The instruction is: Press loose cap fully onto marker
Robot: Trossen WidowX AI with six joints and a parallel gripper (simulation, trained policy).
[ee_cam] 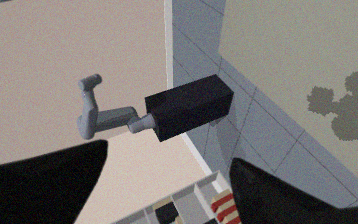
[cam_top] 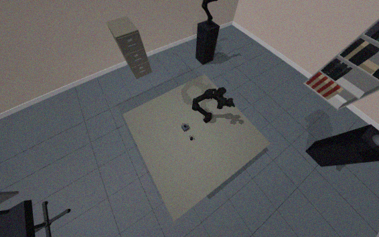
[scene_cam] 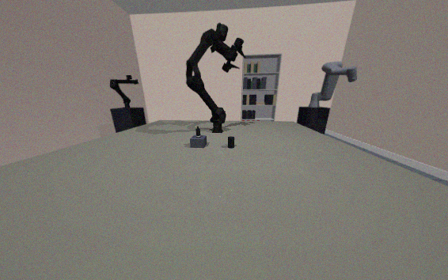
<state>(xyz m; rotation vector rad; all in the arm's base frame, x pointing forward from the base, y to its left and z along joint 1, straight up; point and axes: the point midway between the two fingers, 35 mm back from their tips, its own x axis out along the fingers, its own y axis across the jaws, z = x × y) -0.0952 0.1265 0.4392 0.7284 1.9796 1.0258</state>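
My gripper tip is now 41 cm short of the dark cap, 5 cm to the left of it and 40 cm above it. From my gripper tip the other things lie so: grey holder block 39 cm ahead, 20 cm to the right, 41 cm below; then dark marker 39 cm ahead, 20 cm to the right, 36 cm below.
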